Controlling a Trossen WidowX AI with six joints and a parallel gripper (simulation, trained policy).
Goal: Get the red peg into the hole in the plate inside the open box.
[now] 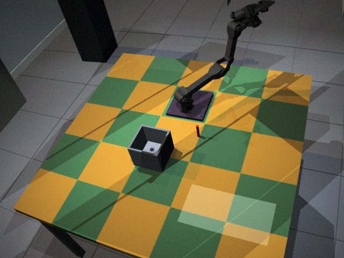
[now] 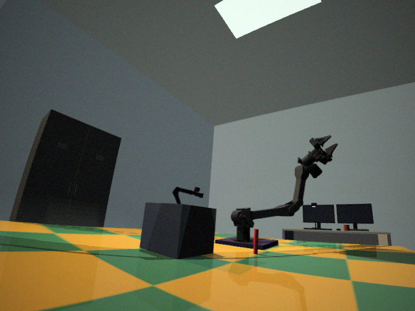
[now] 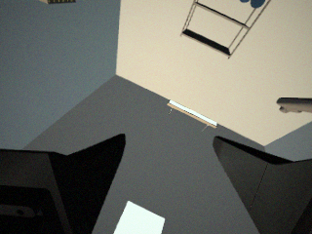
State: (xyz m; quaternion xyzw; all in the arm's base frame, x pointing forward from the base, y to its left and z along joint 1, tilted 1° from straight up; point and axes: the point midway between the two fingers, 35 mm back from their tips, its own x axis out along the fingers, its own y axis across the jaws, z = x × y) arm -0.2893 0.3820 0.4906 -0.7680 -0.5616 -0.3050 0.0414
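Right now my gripper tip is 50 cm above the red peg, 44 cm short of it and 29 cm to the left of it. Round my gripper tip: grey plate 61 cm ahead, 49 cm below, 48 cm to the right.
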